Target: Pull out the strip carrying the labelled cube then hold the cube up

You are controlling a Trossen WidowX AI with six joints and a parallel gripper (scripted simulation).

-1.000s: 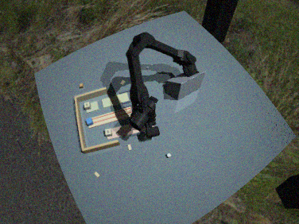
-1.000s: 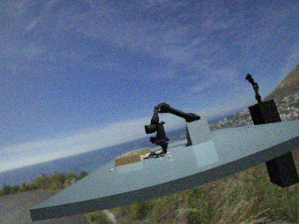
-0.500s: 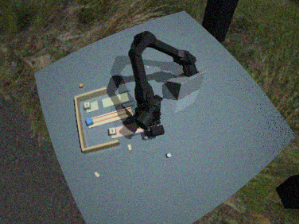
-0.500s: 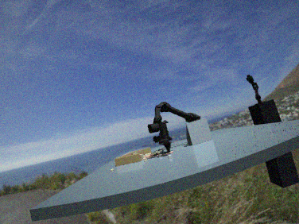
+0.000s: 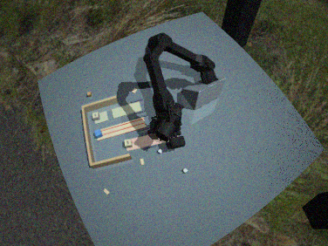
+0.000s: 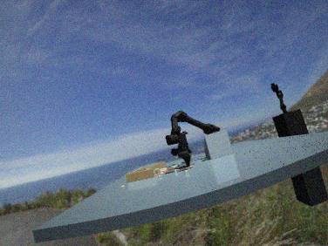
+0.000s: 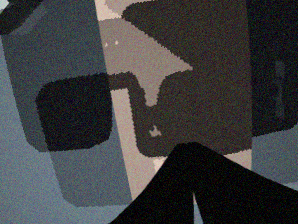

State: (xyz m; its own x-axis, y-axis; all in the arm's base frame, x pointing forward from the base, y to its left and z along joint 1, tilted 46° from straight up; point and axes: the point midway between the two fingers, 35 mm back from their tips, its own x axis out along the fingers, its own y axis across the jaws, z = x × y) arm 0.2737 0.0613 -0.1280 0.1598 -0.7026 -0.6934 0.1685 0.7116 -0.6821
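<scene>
Right now the pinkish strip is 100 mm ahead of my gripper tip and 20 mm to the right of it.
</scene>
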